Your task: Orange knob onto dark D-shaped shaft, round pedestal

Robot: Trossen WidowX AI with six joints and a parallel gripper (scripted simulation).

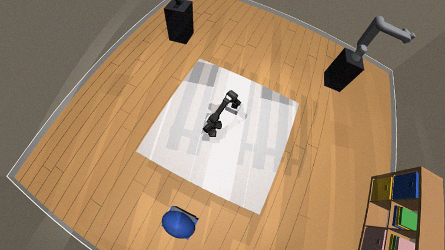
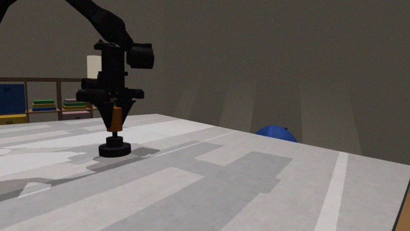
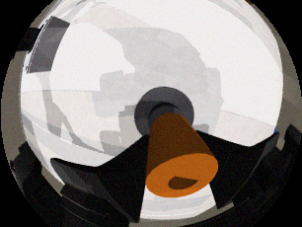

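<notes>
Right now my gripper tip is 2 cm below the orange knob. The rest, counted from my gripper tip: dark pedestal (4 cm below).
</notes>
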